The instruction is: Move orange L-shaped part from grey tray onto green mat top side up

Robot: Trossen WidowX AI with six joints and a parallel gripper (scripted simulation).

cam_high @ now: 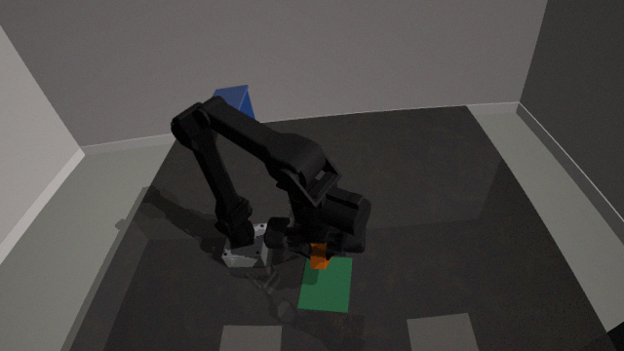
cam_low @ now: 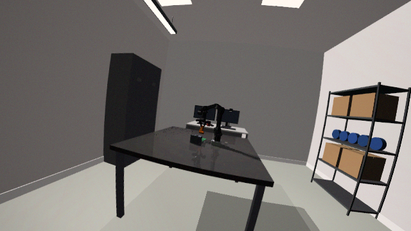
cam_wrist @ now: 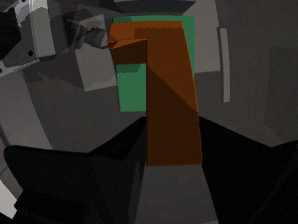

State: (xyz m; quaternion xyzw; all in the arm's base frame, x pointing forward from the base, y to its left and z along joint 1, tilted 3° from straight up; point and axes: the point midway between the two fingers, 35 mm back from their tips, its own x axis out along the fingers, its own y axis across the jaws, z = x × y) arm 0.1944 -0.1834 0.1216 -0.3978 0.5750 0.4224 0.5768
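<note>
The green mat is 16 cm below my gripper tip and 2 cm to the left of it. From my gripper tip the other things lie so: orange L-shaped part (3 cm to the left, 3 cm below).
</note>
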